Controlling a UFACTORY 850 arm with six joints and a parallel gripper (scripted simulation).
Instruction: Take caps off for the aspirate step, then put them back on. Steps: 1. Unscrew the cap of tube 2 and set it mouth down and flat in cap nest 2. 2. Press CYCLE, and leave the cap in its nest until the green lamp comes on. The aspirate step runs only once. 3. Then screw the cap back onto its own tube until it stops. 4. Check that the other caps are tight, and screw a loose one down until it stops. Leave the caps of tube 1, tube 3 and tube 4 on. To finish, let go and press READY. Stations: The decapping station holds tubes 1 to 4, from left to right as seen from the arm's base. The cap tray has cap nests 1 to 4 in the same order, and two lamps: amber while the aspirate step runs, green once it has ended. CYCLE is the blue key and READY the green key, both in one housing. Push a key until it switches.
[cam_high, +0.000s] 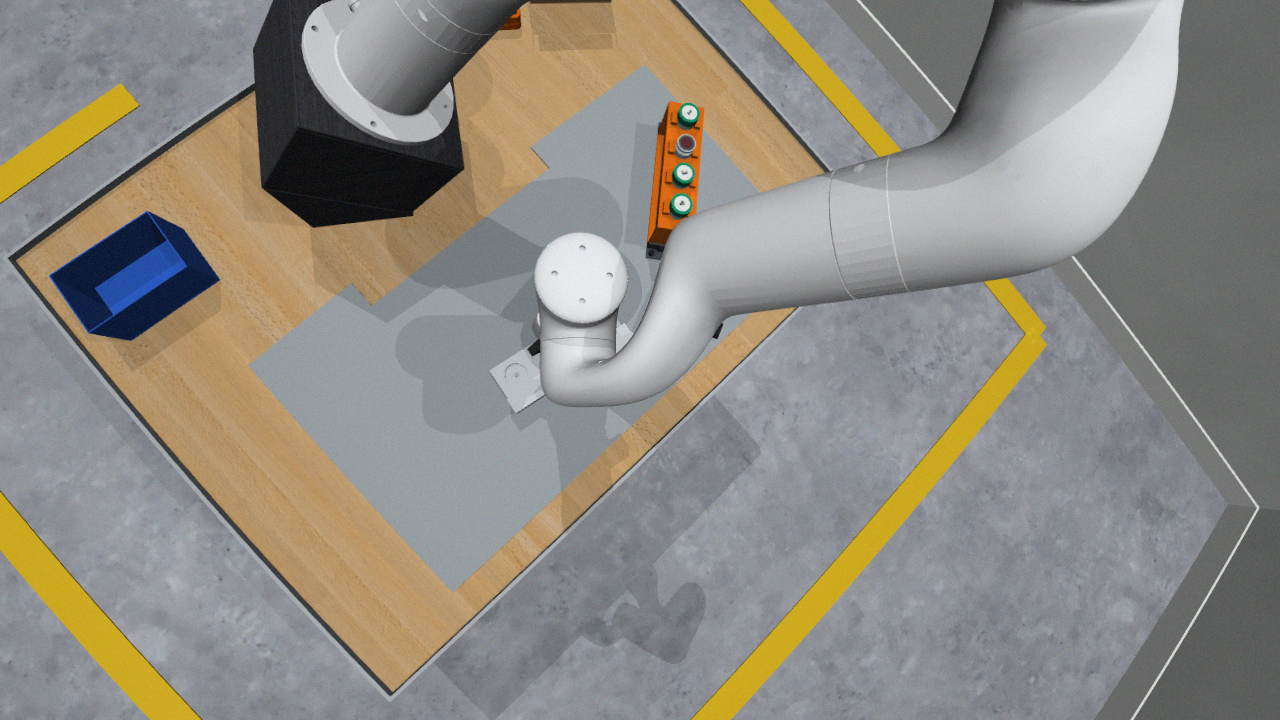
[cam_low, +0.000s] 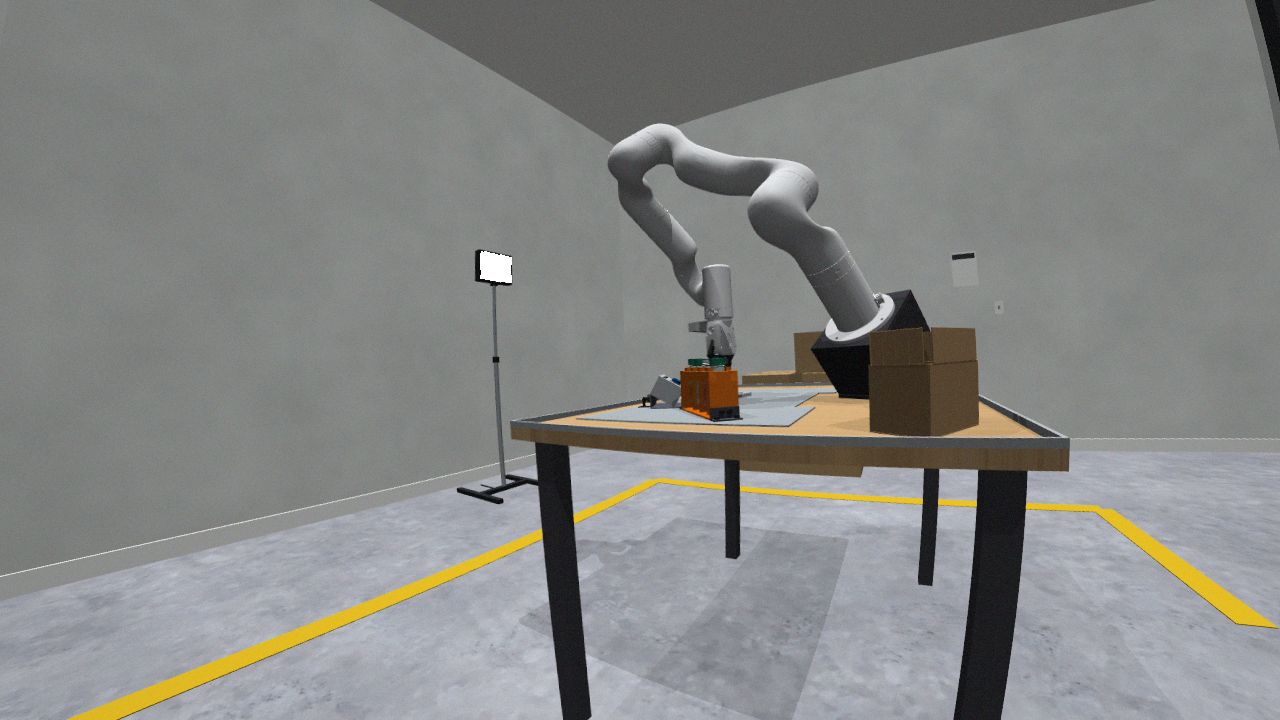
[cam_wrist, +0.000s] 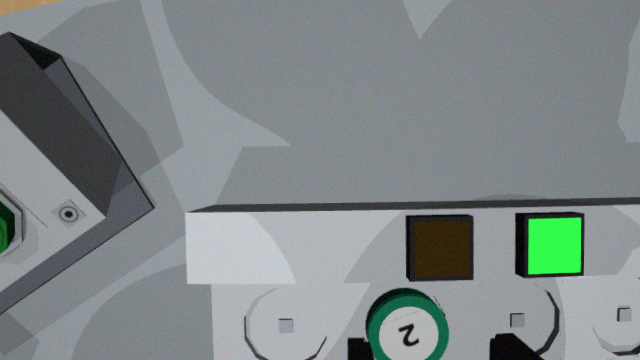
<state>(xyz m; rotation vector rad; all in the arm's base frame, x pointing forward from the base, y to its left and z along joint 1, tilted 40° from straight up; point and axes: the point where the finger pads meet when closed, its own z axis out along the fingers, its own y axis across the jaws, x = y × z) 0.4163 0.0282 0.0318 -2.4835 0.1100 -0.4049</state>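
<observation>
My gripper is now 70 mm above the green-rimmed cap. Also, from my hand: blue cycle key: 190 mm to the left, 20 mm ahead, 10 mm below; then key housing: 170 mm to the left, 50 mm ahead, 30 mm below; then green ready key: 150 mm to the left, 50 mm ahead, 10 mm below.
</observation>
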